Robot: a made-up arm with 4 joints.
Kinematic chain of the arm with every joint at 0, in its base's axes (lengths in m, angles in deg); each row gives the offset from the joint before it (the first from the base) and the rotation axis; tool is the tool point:
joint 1: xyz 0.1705 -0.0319 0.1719 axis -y
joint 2: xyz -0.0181 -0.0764 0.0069 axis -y
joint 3: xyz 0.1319 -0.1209 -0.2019 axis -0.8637 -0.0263 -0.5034
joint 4: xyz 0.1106 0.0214 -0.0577 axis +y
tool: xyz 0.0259 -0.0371 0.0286
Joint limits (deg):
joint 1: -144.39..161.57
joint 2: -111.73..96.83
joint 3: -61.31..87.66
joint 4: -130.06..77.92
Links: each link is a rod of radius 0.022 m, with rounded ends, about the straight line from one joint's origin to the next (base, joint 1, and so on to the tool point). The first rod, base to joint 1, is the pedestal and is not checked.
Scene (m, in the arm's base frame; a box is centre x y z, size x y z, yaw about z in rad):
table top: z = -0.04
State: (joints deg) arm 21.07 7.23 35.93 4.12
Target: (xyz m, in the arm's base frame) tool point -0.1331 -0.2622 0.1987
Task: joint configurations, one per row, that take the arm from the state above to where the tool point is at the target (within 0.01 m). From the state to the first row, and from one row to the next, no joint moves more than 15 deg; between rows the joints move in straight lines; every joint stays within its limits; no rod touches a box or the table.
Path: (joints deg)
1: 35.64 16.02 33.34 -3.43
2: 50.20 24.81 30.74 -10.97
3: 64.77 33.60 28.15 -18.52
4: 79.34 42.39 25.55 -26.07
5: 93.91 51.18 22.96 -33.61
6: 108.47 59.97 20.36 -41.16
7: 123.04 68.76 17.77 -48.70
8: 137.61 77.55 15.17 -56.25

